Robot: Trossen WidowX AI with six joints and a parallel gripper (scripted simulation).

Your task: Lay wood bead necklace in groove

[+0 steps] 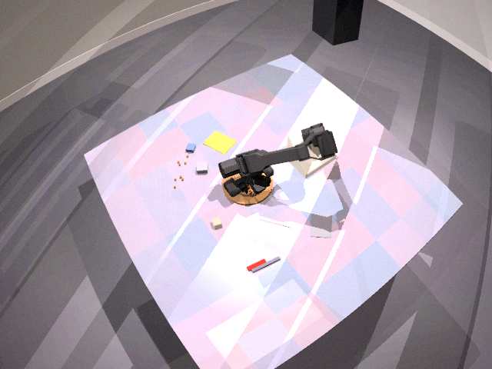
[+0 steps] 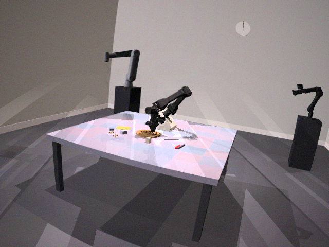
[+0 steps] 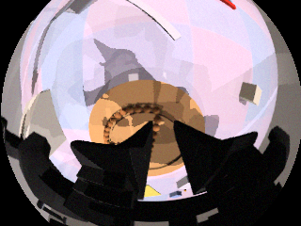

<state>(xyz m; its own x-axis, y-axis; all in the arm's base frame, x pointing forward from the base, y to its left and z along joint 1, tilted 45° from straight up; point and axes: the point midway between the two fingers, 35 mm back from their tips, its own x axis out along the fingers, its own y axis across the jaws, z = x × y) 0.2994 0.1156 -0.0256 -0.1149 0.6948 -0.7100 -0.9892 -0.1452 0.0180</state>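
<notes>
Right now my gripper tip is 20 mm past the round bead board, 50 mm to the left of it and 20 mm above it. The rest, counted from my gripper tip: cream cube (170 mm ahead, 60 mm to the left, 10 mm below); then white block (110 mm ahead, 210 mm to the right, 20 mm below); then thin rod (30 mm behind, 150 mm to the left, 30 mm below).
</notes>
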